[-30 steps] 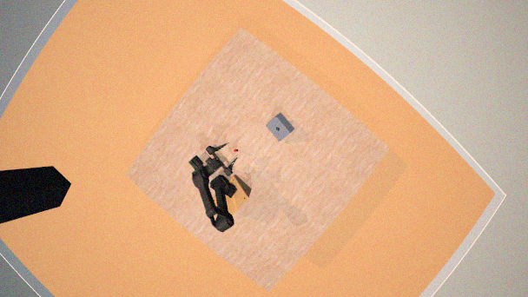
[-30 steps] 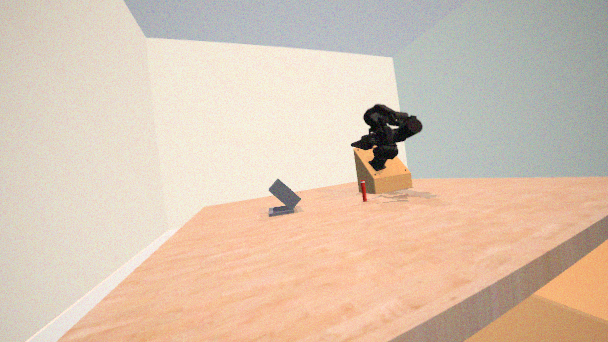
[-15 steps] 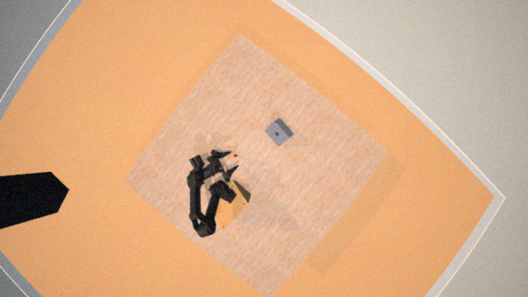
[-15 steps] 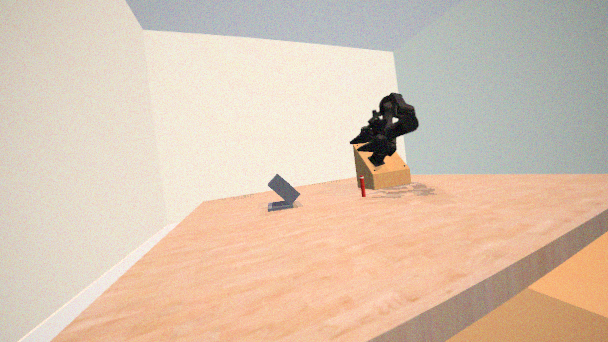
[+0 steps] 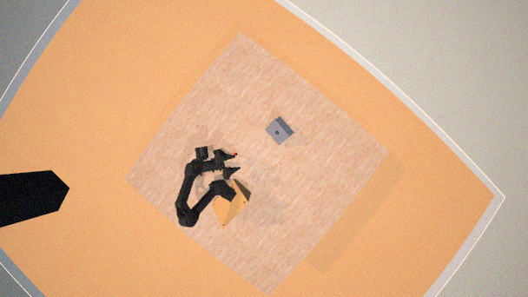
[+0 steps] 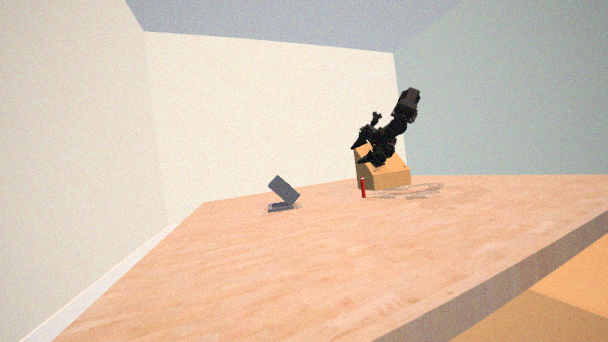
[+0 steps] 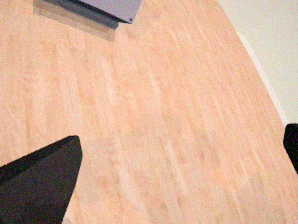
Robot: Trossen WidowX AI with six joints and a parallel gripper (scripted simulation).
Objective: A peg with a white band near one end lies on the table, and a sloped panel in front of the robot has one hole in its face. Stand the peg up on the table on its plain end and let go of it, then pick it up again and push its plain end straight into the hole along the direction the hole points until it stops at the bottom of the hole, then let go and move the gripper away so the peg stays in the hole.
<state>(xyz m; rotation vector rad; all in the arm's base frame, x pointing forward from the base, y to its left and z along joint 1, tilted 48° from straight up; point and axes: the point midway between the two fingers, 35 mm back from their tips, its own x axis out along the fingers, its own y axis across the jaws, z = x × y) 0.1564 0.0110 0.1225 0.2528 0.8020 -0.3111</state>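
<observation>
My gripper tip is now 10 mm short of the peg, 50 mm to the right of it and 110 mm above it. Also, from my gripper tip: grey sloped panel (290 mm ahead, 90 mm to the right, 100 mm below).
</observation>
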